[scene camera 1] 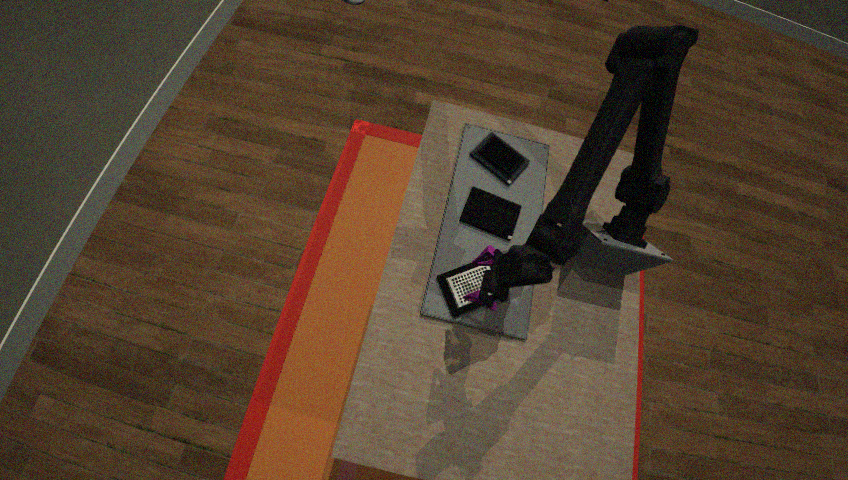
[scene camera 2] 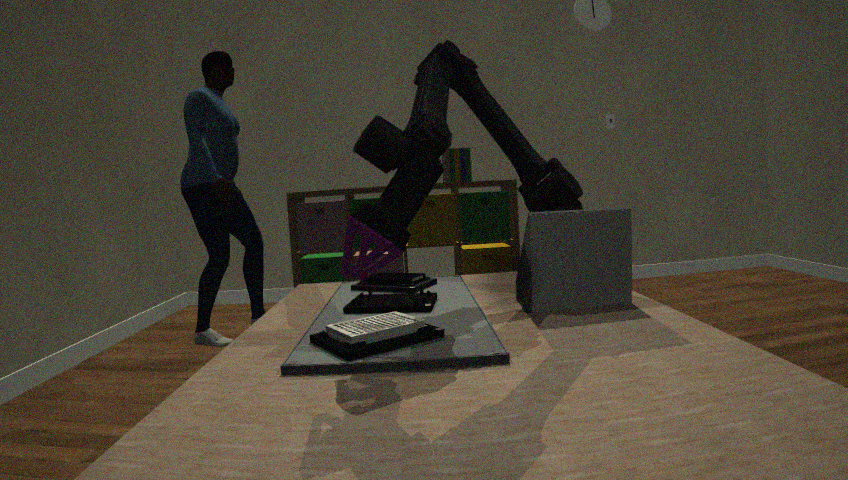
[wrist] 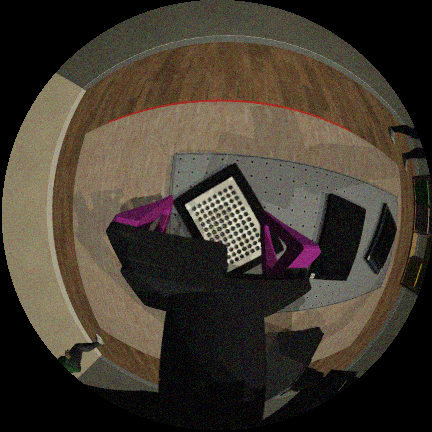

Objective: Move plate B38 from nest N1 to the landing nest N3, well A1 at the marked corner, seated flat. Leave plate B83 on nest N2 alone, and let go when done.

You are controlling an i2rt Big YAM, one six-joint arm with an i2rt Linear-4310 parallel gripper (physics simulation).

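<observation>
A white many-welled plate (scene camera 1: 467, 285) (scene camera 2: 373, 327) (wrist: 225, 220) lies in a black end nest (scene camera 1: 445, 291) (scene camera 2: 429, 333) (wrist: 245, 182). I take it as B38 on N1; no label is readable. My gripper (scene camera 1: 483, 276) (scene camera 2: 351, 276) (wrist: 218, 207) is open and empty, above this plate with its magenta fingers spread; its palm hides part of the plate in the wrist view. The middle position holds a flat black plate or nest (scene camera 1: 490, 212) (wrist: 342, 237); which cannot be told. The far nest (scene camera 1: 499, 157) (wrist: 382, 237) is dark with a raised rim. Both show a small white corner mark.
The nests stand in a row on a grey perforated board (scene camera 1: 440, 249) (scene camera 2: 470, 321) (wrist: 295, 170) on the table. The arm's grey base block (scene camera 2: 577, 261) stands beside it. A person (scene camera 2: 211, 136) stands beyond the table, near a shelf unit (scene camera 2: 293, 237). An orange, red-edged surface (scene camera 1: 333, 267) lies alongside.
</observation>
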